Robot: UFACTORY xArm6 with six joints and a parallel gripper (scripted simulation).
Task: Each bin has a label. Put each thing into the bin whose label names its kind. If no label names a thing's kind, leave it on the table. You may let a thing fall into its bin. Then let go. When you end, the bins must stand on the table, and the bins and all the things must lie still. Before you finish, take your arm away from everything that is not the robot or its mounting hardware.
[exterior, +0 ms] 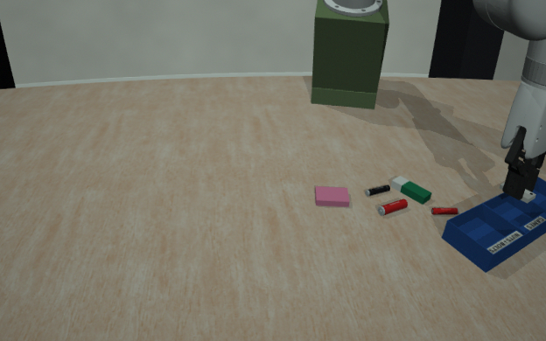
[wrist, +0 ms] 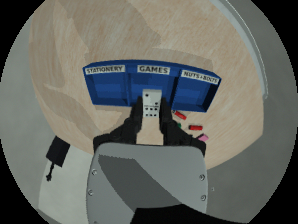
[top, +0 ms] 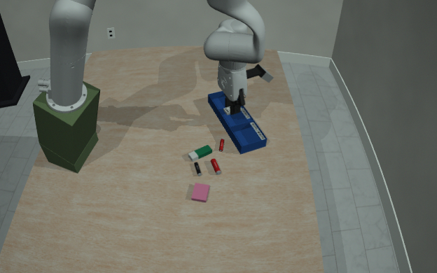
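Now: hand 2 cm above the white domino. The rest, counted from my hand: blue bin 6 cm below, 1 cm ahead; green-and-white eraser 12 cm to the right, 12 cm behind, 7 cm below; thin red battery 9 cm to the right, 7 cm below, 5 cm behind.
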